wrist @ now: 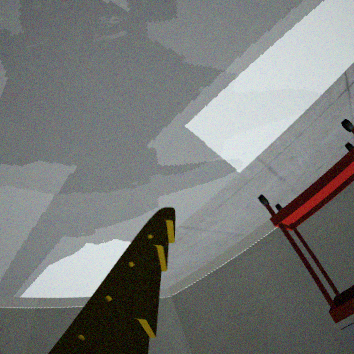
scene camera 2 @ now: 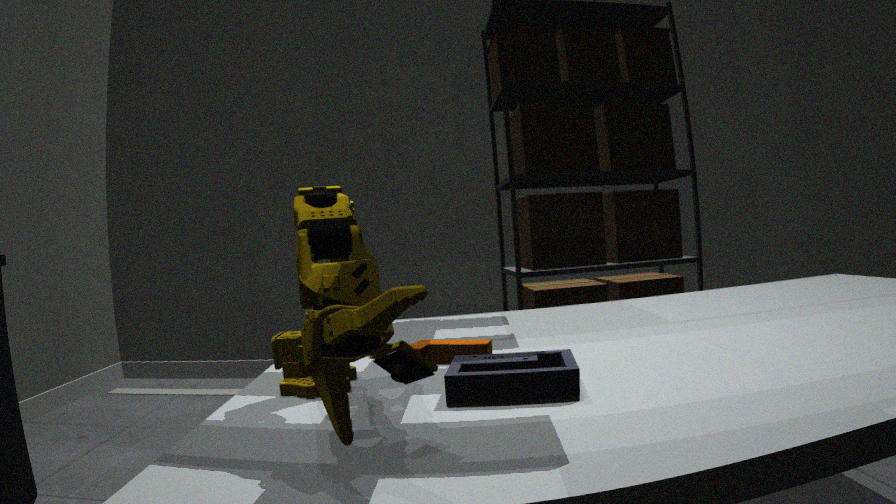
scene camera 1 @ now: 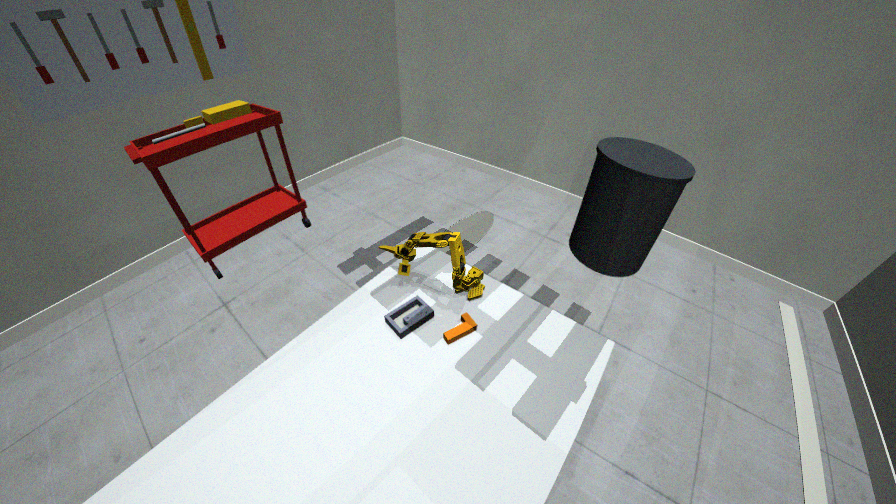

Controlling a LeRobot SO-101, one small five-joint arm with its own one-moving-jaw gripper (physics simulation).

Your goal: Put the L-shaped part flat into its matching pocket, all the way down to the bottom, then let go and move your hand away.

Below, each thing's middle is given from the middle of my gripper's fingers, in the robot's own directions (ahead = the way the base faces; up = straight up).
The dark pocket block point(scene camera 2: 540, 377) lies 180 mm to the left of my hand, 130 mm ahead of it and 110 mm below it.
